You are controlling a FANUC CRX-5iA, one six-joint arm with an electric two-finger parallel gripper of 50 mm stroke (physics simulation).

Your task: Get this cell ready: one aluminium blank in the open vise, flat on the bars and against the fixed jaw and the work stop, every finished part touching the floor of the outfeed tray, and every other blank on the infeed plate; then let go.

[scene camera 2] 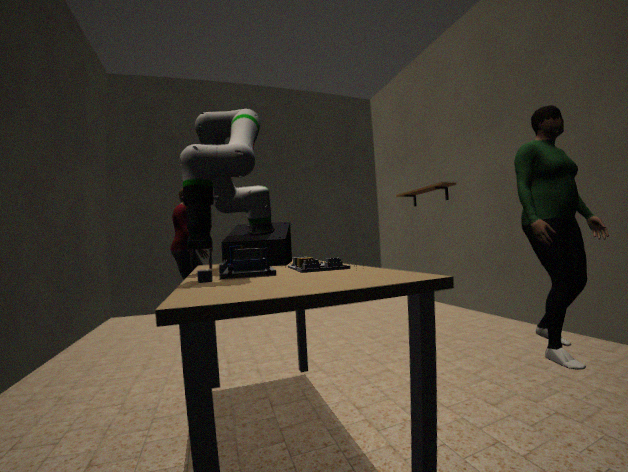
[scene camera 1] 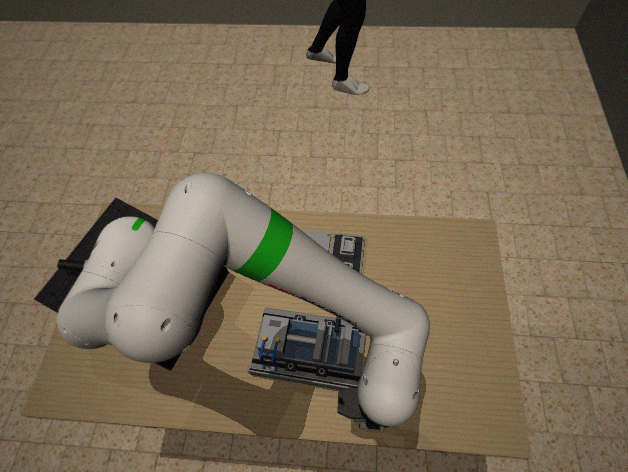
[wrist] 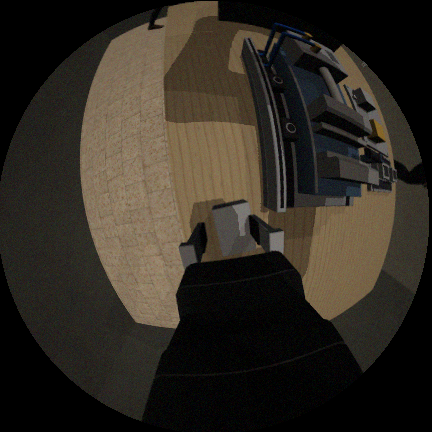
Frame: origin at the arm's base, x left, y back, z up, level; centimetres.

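Seen in the pictures: gripper, between the fingertips: (scene camera 2: 201,269) (wrist: 227,227); arm's base, origin of its link: (scene camera 2: 261,231).
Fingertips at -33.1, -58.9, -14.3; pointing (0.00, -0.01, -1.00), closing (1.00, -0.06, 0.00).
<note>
Offsets run from my fingertips to a thing's top centre, as dx, dy, dz. "pt": to the spot under its first point.
My gripper (wrist: 227,227) (scene camera 2: 204,262) is open and empty, pointing down over a loose grey block @(+0.9, -0.7, -0.4) (wrist: 232,225) (scene camera 2: 204,276), which lies on the table beside the vise. In the wrist view the block shows between and beyond the two fingers; the fingers appear above it in scene camera 2. The vise @(+17.3, +14.2, +6.0) (scene camera 1: 290,366) (wrist: 295,167) is open, and no blank shows between its jaws. A light infeed plate @(+46.1, +17.8, -3.1) (scene camera 1: 318,237) carries a grey block @(pt +39.2, +21.6, +0.0) (wrist: 364,99) and a yellow block @(+41.2, +13.8, +0.4) (wrist: 377,131). A dark outfeed tray @(pt +48.9, -1.5, -3.3) (scene camera 1: 361,248) holds a pale framed part (scene camera 1: 347,244) (wrist: 385,172); floor contact cannot be told.
Two blue hoses @(pt +14.1, +25.8, +7.0) (scene camera 1: 262,350) (wrist: 270,42) rise at the vise's far end. A dark upright post @(pt +21.8, +6.4, +5.6) (scene camera 1: 337,323) stands by the vise jaws. The table edge (wrist: 170,165) runs near the loose block. The arm hides part of the plate and tray from above. People stand beyond the table.
</note>
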